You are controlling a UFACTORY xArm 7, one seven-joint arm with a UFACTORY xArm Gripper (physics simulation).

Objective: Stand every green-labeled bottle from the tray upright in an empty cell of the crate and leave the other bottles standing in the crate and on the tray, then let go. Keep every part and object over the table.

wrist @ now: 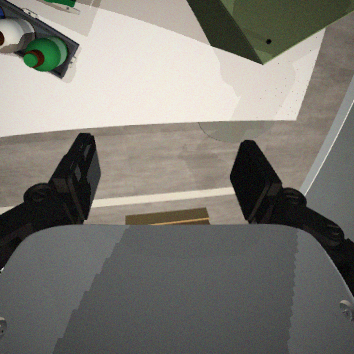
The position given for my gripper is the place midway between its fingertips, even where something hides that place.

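Green-labeled bottle (45, 53), seen. My gripper (167, 155), seen too.
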